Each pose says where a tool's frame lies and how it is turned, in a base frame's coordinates. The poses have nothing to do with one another.
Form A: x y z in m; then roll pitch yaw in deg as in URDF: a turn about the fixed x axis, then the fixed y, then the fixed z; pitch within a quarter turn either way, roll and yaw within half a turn.
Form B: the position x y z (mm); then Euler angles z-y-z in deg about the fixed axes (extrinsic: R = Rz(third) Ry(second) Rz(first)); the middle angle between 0 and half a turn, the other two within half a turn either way. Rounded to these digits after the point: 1 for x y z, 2 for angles.
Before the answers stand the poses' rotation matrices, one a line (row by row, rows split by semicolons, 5 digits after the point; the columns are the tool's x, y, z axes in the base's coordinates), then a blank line. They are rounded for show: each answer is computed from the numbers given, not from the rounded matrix.
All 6 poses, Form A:
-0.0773 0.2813 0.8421 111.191 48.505 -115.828
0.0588 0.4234 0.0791 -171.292 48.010 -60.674
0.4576 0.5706 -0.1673 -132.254 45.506 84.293
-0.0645 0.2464 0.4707 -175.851 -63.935 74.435
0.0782 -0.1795 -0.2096 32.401 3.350 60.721
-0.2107 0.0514 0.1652 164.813 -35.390 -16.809
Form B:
-0.28866 -0.62963 -0.72128; -0.59637 -0.47112 0.64992; -0.74901 0.61775 -0.23950
0.32766 -0.91691 -0.22784; -0.58327 -0.38602 0.71469; -0.74326 -0.10129 -0.66129
0.06969 0.61658 -0.78420; 0.69736 -0.59223 -0.40367; -0.71332 -0.51874 -0.47125
0.11790 0.97824 0.17071; 0.42328 -0.20502 0.88250; 0.89830 -0.03179 -0.43824
0.48823 -0.72114 0.49152; 0.87076 0.44024 -0.21903; -0.05844 0.53493 0.84288
0.78040 -0.42432 0.45928; -0.23575 -0.87997 -0.41240; 0.57914 0.21357 -0.78676

-77.3 281.3 842.1 39.51 103.86 137.98
58.8 423.4 79.1 -7.76 131.40 107.68
457.6 570.6 -167.3 -36.03 118.12 -152.76
-64.5 246.4 470.7 -177.97 115.99 79.05
78.2 -179.5 -209.6 83.77 32.55 -24.02
-210.7 51.4 165.2 159.76 141.88 -41.92

